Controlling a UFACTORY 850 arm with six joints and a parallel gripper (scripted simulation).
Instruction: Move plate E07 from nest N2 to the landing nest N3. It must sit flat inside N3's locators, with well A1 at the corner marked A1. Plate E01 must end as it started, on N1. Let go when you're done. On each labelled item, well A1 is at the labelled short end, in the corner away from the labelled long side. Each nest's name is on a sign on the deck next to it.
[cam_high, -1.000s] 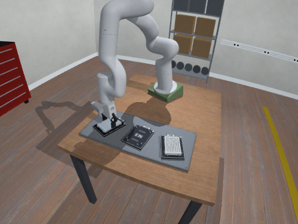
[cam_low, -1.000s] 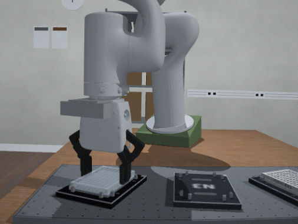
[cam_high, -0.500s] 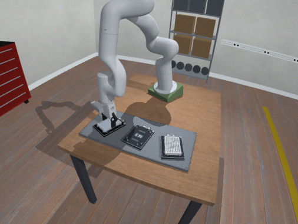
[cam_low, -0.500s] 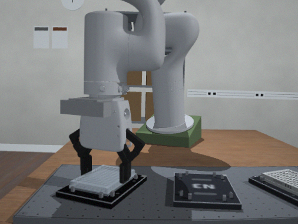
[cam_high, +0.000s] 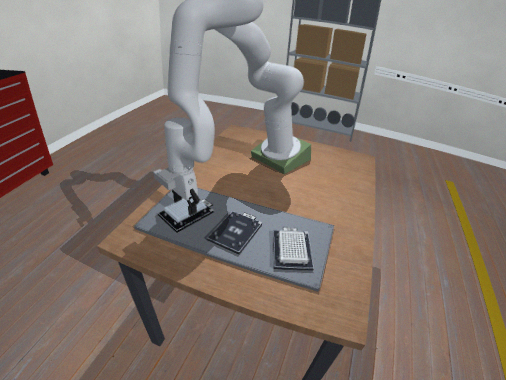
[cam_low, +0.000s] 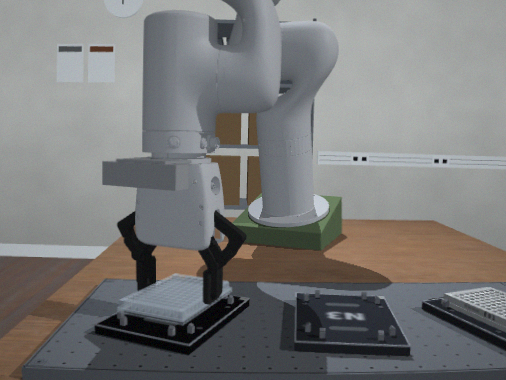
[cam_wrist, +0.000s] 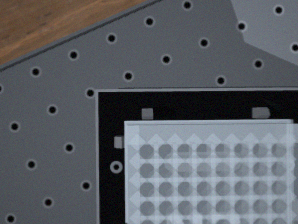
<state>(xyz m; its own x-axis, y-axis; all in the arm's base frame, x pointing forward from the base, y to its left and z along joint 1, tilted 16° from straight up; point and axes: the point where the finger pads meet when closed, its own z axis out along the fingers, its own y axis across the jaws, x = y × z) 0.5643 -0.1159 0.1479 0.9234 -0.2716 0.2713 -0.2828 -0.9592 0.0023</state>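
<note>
The nest N2 lies 40 mm below my hand. From my hand the other things lie so: clear well plate: 10 mm below; then landing nest N3: 200 mm to the left, 40 mm below, 10 mm behind; then A1 corner mark: 70 mm to the left, 60 mm behind, 30 mm below.
</note>
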